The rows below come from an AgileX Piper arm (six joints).
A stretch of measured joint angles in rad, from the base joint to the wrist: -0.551 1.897 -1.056 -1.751 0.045 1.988; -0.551 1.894 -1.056 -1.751 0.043 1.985; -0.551 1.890 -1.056 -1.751 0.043 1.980; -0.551 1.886 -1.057 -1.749 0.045 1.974; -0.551 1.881 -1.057 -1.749 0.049 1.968; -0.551 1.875 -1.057 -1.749 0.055 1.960; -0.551 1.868 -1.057 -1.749 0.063 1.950; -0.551 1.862 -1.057 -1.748 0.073 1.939; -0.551 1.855 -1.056 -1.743 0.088 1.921; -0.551 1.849 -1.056 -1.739 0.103 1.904; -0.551 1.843 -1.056 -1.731 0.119 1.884; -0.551 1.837 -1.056 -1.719 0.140 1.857; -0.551 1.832 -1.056 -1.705 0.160 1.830; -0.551 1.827 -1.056 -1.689 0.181 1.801; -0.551 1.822 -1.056 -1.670 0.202 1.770
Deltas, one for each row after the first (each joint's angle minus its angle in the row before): 0.000 -0.003 0.000 0.000 -0.002 -0.003; 0.000 -0.004 0.000 0.000 0.000 -0.005; 0.000 -0.004 -0.001 0.002 0.002 -0.006; 0.000 -0.005 0.000 0.000 0.004 -0.006; 0.000 -0.006 0.000 0.000 0.006 -0.008; 0.000 -0.007 0.000 0.000 0.008 -0.010; 0.000 -0.006 0.000 0.001 0.010 -0.011; 0.000 -0.007 0.001 0.005 0.015 -0.018; 0.000 -0.006 0.000 0.004 0.015 -0.017; 0.000 -0.006 0.000 0.008 0.016 -0.020; 0.000 -0.006 0.000 0.012 0.021 -0.027; 0.000 -0.005 0.000 0.014 0.020 -0.027; 0.000 -0.005 0.000 0.016 0.021 -0.029; 0.000 -0.005 0.000 0.019 0.021 -0.031
